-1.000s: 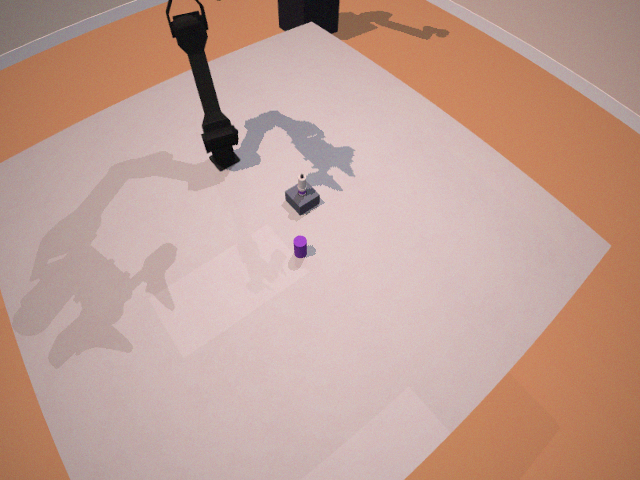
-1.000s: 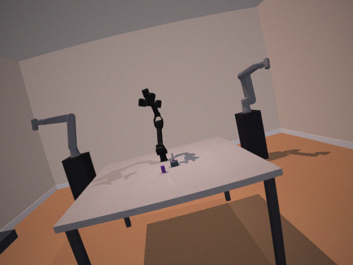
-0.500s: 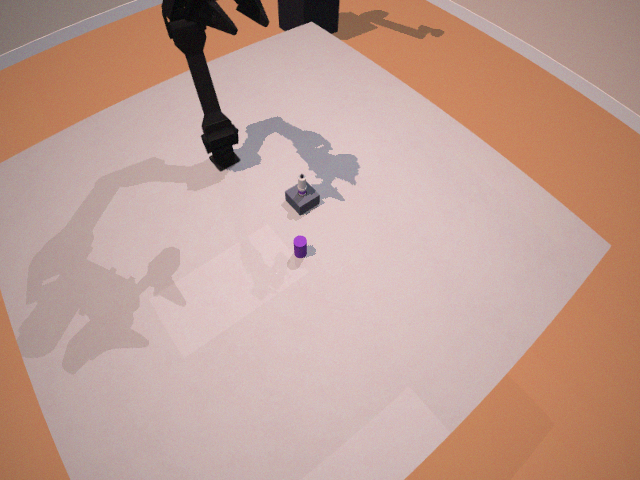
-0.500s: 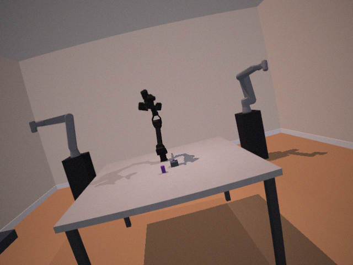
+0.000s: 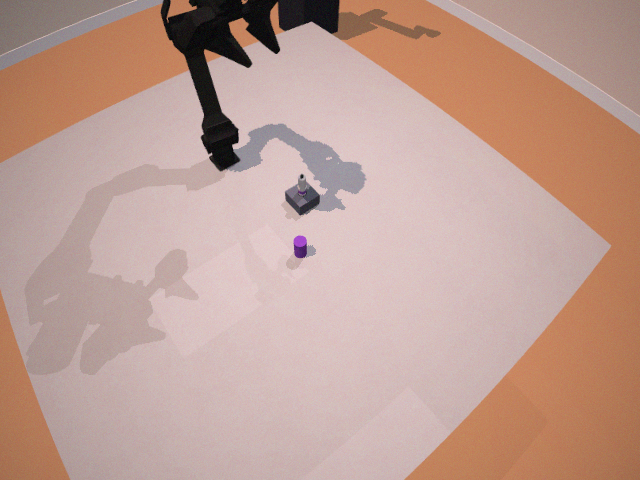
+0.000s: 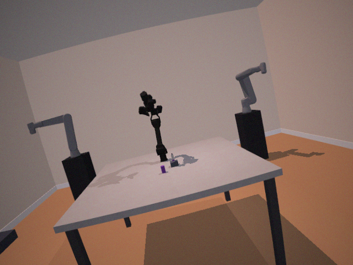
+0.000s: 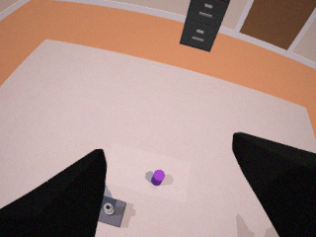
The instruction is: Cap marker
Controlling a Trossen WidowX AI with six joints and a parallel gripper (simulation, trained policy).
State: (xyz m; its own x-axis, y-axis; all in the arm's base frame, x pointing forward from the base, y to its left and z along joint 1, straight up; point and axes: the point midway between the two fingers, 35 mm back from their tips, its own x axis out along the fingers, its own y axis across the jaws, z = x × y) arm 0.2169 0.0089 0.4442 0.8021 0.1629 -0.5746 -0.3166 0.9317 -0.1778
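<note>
Right now the purple cap is 40 cm below my gripper tip, 11 cm ahead of it and 3 cm to the right of it. From my gripper tip the other things lie so: dark grey holder block: 41 cm below, 7 cm to the left.
</note>
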